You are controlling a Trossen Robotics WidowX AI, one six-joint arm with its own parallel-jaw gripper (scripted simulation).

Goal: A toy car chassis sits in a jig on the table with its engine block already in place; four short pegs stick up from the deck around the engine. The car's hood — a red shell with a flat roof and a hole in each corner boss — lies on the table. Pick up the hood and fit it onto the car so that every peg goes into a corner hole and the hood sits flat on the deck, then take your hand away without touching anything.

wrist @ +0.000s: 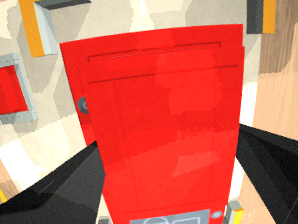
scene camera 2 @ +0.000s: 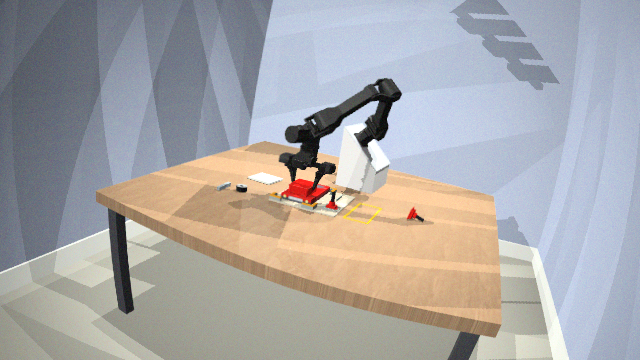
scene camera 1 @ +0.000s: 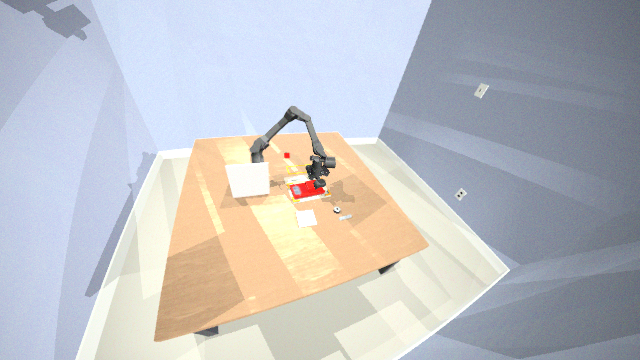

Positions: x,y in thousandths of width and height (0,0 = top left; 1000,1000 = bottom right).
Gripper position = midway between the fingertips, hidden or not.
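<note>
Red hood (wrist: 559,551), seen. My gripper (scene camera 2: 473,521), seen. Same gripper (wrist: 562,614), seen too.
</note>
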